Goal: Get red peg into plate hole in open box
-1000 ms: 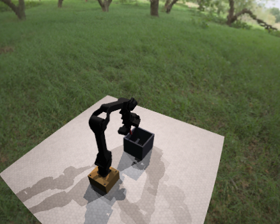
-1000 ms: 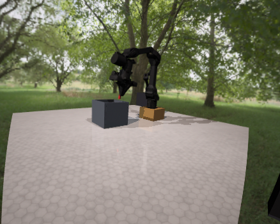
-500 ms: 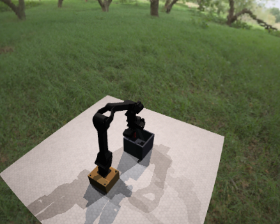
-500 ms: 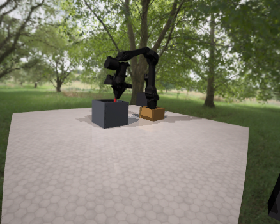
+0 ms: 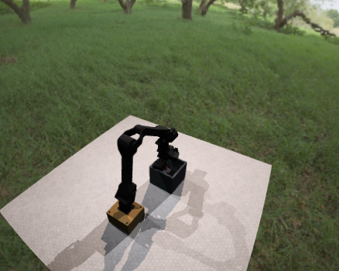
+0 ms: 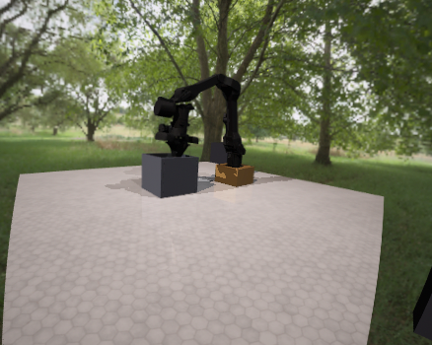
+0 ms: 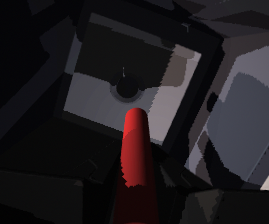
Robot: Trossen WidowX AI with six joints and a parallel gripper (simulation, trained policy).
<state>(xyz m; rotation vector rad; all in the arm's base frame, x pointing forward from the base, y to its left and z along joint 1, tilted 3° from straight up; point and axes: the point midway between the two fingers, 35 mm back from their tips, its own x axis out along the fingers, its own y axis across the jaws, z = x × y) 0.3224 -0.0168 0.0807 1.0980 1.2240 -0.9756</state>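
Right now my gripper tip is 70 mm above the plate, 20 mm to the left of it and 20 mm short of it. Also, from my gripper tip: red peg (20 mm above, 10 mm to the right).
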